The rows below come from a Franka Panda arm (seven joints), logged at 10 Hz.
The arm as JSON. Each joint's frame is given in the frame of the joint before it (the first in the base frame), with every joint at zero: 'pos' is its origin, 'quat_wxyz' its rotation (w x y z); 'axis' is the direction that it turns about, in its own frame. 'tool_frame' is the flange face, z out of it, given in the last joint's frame.
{
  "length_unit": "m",
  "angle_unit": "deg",
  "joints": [
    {
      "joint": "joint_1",
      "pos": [
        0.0,
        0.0,
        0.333
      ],
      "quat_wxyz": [
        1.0,
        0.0,
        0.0,
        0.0
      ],
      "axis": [
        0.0,
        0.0,
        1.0
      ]
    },
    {
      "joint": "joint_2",
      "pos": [
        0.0,
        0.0,
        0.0
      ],
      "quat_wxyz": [
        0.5,
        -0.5,
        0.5,
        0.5
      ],
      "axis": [
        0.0,
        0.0,
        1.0
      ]
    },
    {
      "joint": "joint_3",
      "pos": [
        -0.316,
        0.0,
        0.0
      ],
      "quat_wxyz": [
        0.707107,
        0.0,
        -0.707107,
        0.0
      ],
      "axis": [
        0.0,
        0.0,
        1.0
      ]
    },
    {
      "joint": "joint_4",
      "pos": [
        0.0,
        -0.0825,
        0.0
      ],
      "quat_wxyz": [
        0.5,
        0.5,
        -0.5,
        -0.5
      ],
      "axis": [
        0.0,
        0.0,
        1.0
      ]
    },
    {
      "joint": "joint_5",
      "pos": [
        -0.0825,
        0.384,
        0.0
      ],
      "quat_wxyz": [
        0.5,
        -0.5,
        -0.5,
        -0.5
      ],
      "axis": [
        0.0,
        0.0,
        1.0
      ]
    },
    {
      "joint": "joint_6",
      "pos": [
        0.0,
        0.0,
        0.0
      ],
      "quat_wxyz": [
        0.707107,
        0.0,
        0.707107,
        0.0
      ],
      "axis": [
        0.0,
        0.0,
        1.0
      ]
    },
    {
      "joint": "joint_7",
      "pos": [
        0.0,
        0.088,
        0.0
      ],
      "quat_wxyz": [
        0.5,
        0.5,
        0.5,
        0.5
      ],
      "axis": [
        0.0,
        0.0,
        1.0
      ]
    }
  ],
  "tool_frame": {
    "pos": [
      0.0,
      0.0,
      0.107
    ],
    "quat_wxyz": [
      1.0,
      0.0,
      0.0,
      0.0
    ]
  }
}
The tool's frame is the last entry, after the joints.
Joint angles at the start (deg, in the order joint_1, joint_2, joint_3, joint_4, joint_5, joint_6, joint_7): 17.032 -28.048 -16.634 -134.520 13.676 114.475 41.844
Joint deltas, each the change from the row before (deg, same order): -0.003 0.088 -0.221 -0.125 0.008 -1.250 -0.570; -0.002 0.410 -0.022 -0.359 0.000 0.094 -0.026; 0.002 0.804 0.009 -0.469 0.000 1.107 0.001; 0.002 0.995 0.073 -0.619 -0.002 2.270 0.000; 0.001 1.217 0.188 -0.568 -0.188 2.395 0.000; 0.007 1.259 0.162 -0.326 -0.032 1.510 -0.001; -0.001 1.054 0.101 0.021 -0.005 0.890 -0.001; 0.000 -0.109 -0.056 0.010 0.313 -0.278 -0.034; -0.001 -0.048 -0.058 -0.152 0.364 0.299 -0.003; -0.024 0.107 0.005 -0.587 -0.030 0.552 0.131; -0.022 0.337 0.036 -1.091 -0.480 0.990 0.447
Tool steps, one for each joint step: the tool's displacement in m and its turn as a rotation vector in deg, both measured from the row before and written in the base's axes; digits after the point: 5 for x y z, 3 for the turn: -0.00202 -0.00072 -0.00388 0.063 1.207 0.791; 0.00054 0.00051 -0.00579 -0.129 0.654 0.018; 0.00306 0.00056 -0.00792 -0.306 0.197 -0.317; 0.00496 0.00054 -0.00871 -0.463 -0.573 -0.634; 0.00553 0.00125 -0.00969 -0.765 -0.563 -0.490; 0.00458 0.00156 -0.00942 -0.567 0.080 -0.283; 0.00400 0.00095 -0.00612 -0.411 0.132 -0.188; -0.00065 -0.00011 0.00048 0.351 0.168 -0.067; -0.00006 -0.00031 -0.00039 0.336 -0.145 -0.287; -0.00078 0.00000 -0.00482 -0.107 0.203 -0.245; -0.00143 0.00019 -0.01007 -0.606 0.568 -0.392
